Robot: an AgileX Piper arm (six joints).
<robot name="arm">
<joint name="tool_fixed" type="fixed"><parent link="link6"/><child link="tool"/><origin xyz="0 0 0" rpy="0 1.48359 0"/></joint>
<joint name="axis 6" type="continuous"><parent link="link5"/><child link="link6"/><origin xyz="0.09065 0 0.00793" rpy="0 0 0"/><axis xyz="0.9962 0 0.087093"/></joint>
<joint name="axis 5" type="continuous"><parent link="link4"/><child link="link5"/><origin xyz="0 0 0" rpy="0 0 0"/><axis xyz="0 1 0"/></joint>
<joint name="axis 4" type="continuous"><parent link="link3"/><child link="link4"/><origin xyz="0.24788 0 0.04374" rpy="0 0 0"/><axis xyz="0.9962 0 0.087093"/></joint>
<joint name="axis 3" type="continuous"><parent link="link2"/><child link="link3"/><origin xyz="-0.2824 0 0.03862" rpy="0 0 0"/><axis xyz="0 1 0"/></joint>
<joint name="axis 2" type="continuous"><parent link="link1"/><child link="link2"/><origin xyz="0 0 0" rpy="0 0 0"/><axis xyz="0 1 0"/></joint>
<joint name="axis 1" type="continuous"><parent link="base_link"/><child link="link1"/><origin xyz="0 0 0.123" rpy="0 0 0"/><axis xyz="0 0 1"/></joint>
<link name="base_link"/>
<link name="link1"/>
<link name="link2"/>
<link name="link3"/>
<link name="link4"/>
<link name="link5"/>
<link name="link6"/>
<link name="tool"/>
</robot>
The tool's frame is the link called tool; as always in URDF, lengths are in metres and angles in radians. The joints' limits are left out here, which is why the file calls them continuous.
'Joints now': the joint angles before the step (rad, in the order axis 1, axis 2, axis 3, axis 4, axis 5, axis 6). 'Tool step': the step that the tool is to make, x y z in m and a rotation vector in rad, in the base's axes. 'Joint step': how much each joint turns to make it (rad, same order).
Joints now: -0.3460, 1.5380, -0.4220, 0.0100, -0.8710, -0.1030
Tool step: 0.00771, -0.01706, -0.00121, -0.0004, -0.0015, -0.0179
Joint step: -0.0620, 0.0460, -0.0480, -0.0570, 0.0001, 0.0300
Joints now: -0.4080, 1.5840, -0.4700, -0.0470, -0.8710, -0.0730
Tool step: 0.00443, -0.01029, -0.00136, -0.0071, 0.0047, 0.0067
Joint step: -0.0410, 0.0290, -0.0300, -0.0600, 0.0010, 0.0231
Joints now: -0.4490, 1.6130, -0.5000, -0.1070, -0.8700, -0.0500
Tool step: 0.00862, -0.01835, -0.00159, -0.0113, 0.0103, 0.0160
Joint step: -0.0650, 0.0500, -0.0620, -0.1040, 0.0109, 0.0420
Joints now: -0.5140, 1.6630, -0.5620, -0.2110, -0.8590, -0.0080
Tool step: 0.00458, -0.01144, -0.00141, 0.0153, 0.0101, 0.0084
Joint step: -0.0380, 0.0280, -0.0400, -0.0680, 0.0199, 0.0500
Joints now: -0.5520, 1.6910, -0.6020, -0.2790, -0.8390, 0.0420
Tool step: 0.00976, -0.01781, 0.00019, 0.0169, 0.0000, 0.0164
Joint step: -0.0480, 0.0470, -0.0750, -0.0980, 0.0200, 0.0770
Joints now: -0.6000, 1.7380, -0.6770, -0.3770, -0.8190, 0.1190
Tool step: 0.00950, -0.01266, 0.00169, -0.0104, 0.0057, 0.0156
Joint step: -0.0240, 0.0350, -0.0660, -0.0619, 0.0221, 0.0329
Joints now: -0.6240, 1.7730, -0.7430, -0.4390, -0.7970, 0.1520
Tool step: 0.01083, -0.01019, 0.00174, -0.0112, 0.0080, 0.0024
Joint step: -0.0070, 0.0330, -0.0650, -0.0249, 0.0311, 0.0129
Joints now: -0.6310, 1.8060, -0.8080, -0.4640, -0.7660, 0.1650
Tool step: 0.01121, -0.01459, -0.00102, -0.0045, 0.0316, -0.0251
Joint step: -0.0090, 0.0420, -0.0770, -0.0029, 0.0640, 0.0020
